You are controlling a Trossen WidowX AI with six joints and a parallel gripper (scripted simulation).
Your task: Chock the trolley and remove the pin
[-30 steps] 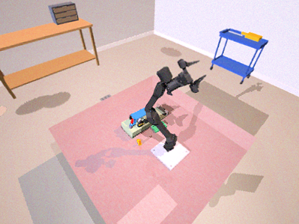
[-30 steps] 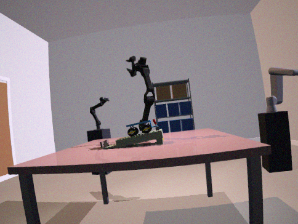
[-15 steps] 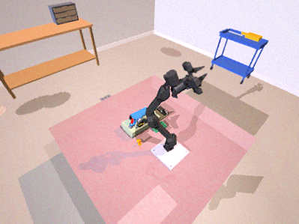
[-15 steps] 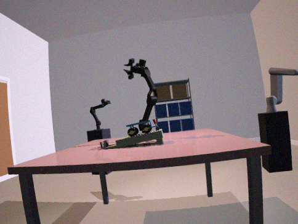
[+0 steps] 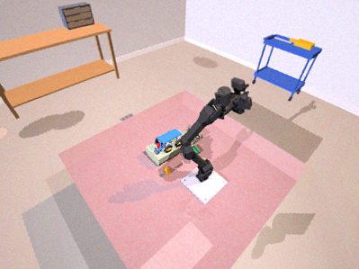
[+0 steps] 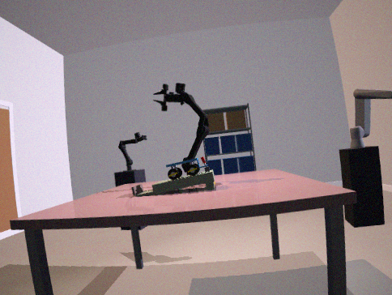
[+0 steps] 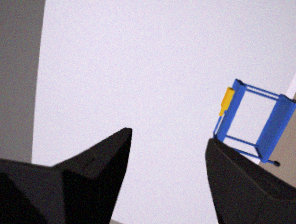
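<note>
The yellow chock lies 600 mm below my gripper tip, 380 mm to the left of it and 170 mm ahead of it. The rest, counted from my gripper tip: stop pin 490 mm below, 380 mm to the left, 280 mm ahead; then pale green ramp 570 mm below, 320 mm ahead, 270 mm to the left; then blue-topped trolley 510 mm below, 320 mm ahead, 280 mm to the left.
</note>
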